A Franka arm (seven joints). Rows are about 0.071 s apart.
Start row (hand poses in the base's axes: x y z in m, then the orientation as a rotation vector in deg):
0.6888, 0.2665, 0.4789, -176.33, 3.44, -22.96
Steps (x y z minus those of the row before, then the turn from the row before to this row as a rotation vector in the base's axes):
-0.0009, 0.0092, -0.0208, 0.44, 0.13, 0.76
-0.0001, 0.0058, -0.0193, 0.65, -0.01, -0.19
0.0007, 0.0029, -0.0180, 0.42, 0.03, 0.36
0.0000, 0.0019, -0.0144, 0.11, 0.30, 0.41
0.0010, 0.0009, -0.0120, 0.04, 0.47, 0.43
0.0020, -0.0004, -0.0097, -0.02, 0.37, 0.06
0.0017, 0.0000, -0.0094, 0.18, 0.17, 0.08
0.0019, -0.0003, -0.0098, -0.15, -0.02, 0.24
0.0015, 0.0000, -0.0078, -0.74, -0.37, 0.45
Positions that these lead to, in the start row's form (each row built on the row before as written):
0.6879, 0.2757, 0.4581, -175.85, 2.36, -22.66
0.6878, 0.2815, 0.4388, -175.23, 2.77, -22.59
0.6885, 0.2844, 0.4208, -174.79, 2.30, -22.46
0.6885, 0.2863, 0.4064, -174.70, 1.71, -21.96
0.6895, 0.2872, 0.3944, -174.71, 1.09, -21.21
0.6915, 0.2868, 0.3847, -174.79, 1.01, -20.64
0.6932, 0.2868, 0.3753, -174.64, 0.93, -20.35
0.6951, 0.2865, 0.3655, -174.76, 0.54, -20.38
0.6966, 0.2865, 0.3577, -175.37, -0.30, -21.00

